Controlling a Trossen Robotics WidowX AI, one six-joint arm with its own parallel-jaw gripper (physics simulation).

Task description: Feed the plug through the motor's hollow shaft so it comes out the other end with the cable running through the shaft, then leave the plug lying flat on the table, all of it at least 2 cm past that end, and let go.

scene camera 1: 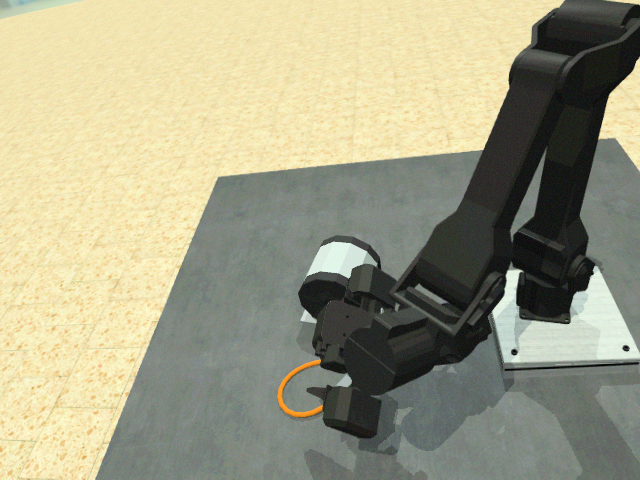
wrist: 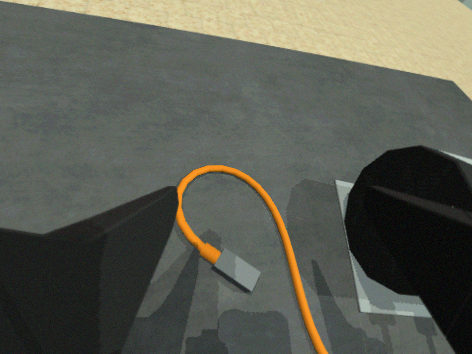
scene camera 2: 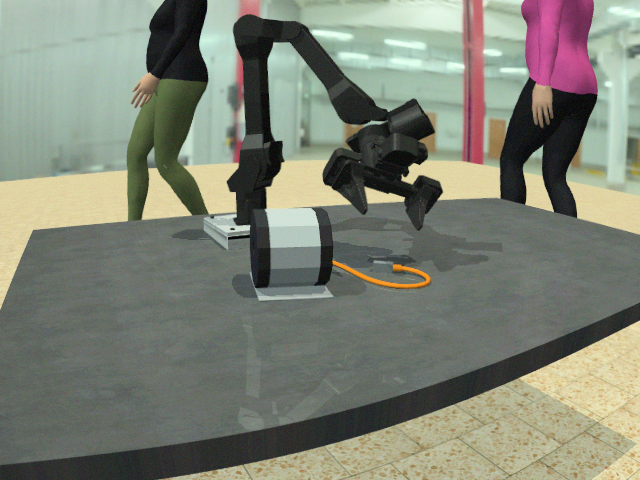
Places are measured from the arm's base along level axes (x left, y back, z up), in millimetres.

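Pixels of known places: gripper, fingertip midpoint: (wrist: 270,195) (scene camera 2: 393,220); arm's base, link origin: (scene camera 1: 543,304).
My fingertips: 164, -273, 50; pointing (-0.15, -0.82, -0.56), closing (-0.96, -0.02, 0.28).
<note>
For each thing: its middle in the pictures, then the offset to it from my fingertips, as dx, dy, dz. "spot": a spot on its surface instead. Level surfaces: height alone.
- motor, body centre: (wrist: 442,229) (scene camera 2: 288,247) (scene camera 1: 342,281) -153, -11, -30
- grey plug, body centre: (wrist: 235,270) (scene camera 1: 343,388) (scene camera 2: 383,266) -3, +23, -74
- orange cable, surface spot: (wrist: 281,225) spot: -41, -16, -75
- dark table, surface height: dz -81
The motor (scene camera 1: 341,257) (scene camera 2: 294,246) (wrist: 400,220), a white drum with black ends, lies on its side on a pale foot plate. Its shaft opening cannot be made out. The grey plug (scene camera 2: 383,266) (wrist: 237,271) lies on the table, apart from the motor. The orange cable (scene camera 1: 280,395) (scene camera 2: 405,285) (wrist: 281,225) curls round in a loop from the plug and runs past the motor's near side in the wrist view; its far part is hidden. My gripper (scene camera 2: 391,220) (wrist: 270,195) is open and empty above the plug and loop. In scene camera 1 the arm hides the plug.
The arm's silver base plate (scene camera 1: 584,343) (scene camera 2: 216,230) is fastened to the dark table (scene camera 1: 227,232) (scene camera 2: 129,361) (wrist: 125,100). Two people stand beyond the table in scene camera 2, one in black and green (scene camera 2: 173,113), one in pink (scene camera 2: 568,56).
</note>
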